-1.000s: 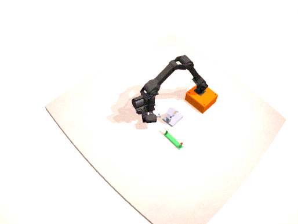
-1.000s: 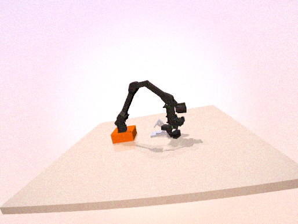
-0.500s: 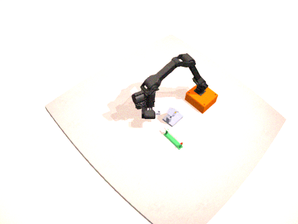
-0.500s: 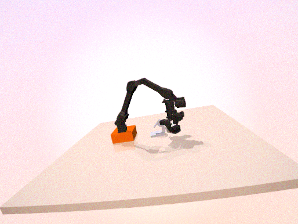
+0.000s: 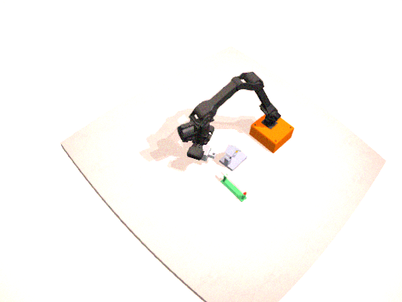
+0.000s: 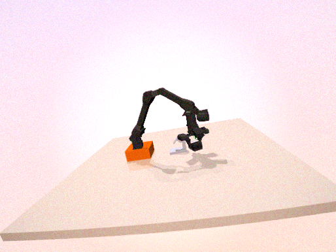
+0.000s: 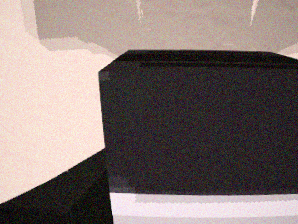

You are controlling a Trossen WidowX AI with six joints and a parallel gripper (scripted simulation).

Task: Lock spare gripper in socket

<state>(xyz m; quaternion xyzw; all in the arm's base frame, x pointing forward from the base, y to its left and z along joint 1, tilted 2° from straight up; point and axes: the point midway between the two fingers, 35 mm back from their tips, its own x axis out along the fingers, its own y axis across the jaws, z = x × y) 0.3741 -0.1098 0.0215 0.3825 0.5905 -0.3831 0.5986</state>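
The spare gripper lies 1 cm behind my gripper tip, 1 cm to the left of it and 2 cm above it. Round my gripper tip: pale grey mount (9 cm behind, 11 cm to the left, 1 cm above); green cradle (1 cm ahead, 22 cm to the left, 2 cm below).
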